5 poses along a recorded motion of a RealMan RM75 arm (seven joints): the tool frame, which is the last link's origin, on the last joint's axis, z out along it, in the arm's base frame.
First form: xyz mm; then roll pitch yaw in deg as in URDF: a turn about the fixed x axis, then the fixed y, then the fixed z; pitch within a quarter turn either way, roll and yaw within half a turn.
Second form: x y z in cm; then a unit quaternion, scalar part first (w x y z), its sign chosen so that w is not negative. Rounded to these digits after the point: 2 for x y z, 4 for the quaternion.
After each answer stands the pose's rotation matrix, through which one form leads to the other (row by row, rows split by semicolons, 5 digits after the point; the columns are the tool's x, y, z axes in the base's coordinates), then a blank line. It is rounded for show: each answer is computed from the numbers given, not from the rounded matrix.
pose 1, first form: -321.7 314.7 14.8 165.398 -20.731 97.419
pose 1, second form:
-32.17 31.47 1.48 0.0516 -0.6610 -0.7180 -0.2117
-0.12076 0.97112 0.20576; 0.92742 0.03646 0.37223; 0.35398 0.23578 -0.90504

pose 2, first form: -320.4 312.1 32.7 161.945 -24.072 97.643
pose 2, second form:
-32.04 31.21 3.27 0.0540 -0.6606 -0.7055 -0.2511
-0.12143 0.95913 0.25560; 0.90492 0.00116 0.42558; 0.40788 0.28298 -0.86808

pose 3, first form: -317.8 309.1 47.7 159.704 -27.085 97.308
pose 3, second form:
-31.78 30.91 4.77 0.0599 -0.6632 -0.6912 -0.2809
-0.11325 0.95038 0.28973; 0.88310 -0.03735 0.46770; 0.45531 0.30883 -0.83505

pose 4, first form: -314.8 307.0 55.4 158.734 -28.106 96.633
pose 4, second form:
-31.48 30.70 5.54 0.0592 -0.6675 -0.6822 -0.2924
-0.10189 0.94541 0.30956; 0.87617 -0.06208 0.47798; 0.47110 0.31993 -0.82201

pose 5, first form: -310.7 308.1 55.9 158.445 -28.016 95.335
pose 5, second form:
-31.07 30.81 5.59 0.0536 -0.6753 -0.6741 -0.2943
-0.08208 0.94208 0.32518; 0.87899 -0.08535 0.46914; 0.46972 0.32434 -0.82108

